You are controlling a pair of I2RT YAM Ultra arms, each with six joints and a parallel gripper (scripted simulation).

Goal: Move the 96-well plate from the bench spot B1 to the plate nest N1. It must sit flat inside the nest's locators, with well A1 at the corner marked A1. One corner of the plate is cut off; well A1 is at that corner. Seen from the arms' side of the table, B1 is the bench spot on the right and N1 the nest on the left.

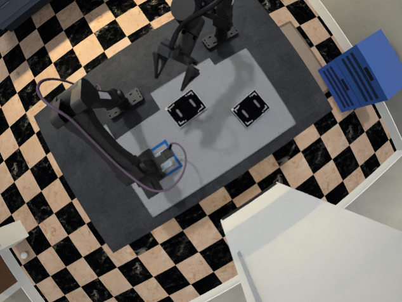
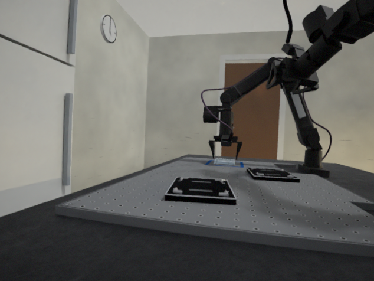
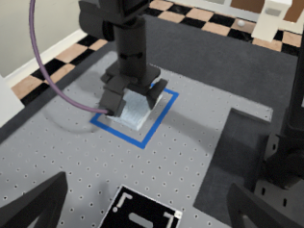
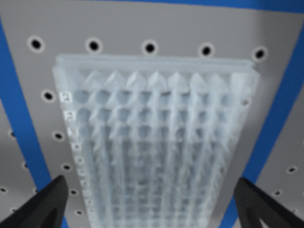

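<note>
The clear 96-well plate is 20 mm below my right hand.
</note>
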